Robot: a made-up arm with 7 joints. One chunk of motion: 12 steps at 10 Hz.
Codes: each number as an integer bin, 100 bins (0 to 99) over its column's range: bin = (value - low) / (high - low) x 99, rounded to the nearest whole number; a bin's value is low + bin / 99 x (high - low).
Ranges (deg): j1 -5..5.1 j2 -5.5..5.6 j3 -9.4..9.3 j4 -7.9..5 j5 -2.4..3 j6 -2.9..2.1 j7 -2.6..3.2
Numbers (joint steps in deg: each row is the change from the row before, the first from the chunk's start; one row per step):
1: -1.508 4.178 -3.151 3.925 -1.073 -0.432 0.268
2: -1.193 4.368 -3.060 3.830 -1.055 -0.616 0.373
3: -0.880 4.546 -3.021 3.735 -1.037 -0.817 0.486
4: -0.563 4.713 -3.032 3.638 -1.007 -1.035 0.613
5: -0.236 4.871 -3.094 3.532 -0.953 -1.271 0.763
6: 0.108 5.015 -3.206 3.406 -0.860 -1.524 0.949
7: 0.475 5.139 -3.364 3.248 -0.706 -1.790 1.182
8: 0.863 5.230 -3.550 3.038 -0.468 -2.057 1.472
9: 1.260 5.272 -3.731 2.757 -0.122 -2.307 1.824
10: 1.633 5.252 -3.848 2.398 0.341 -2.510 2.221
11: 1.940 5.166 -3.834 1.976 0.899 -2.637 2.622
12: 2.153 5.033 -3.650 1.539 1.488 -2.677 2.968
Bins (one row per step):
1: 34 86 33 91 24 49 49
2: 37 88 34 90 25 45 51
3: 40 90 34 89 25 41 53
4: 43 91 34 89 26 37 55
5: 47 92 33 88 27 32 57
6: 50 94 33 87 28 27 61
7: 54 95 32 86 31 22 65
8: 57 96 31 84 35 17 70
9: 61 96 30 82 42 12 76
10: 65 96 29 79 50 8 82
11: 68 95 29 76 60 5 89
12: 70 94 30 72 71 4 95

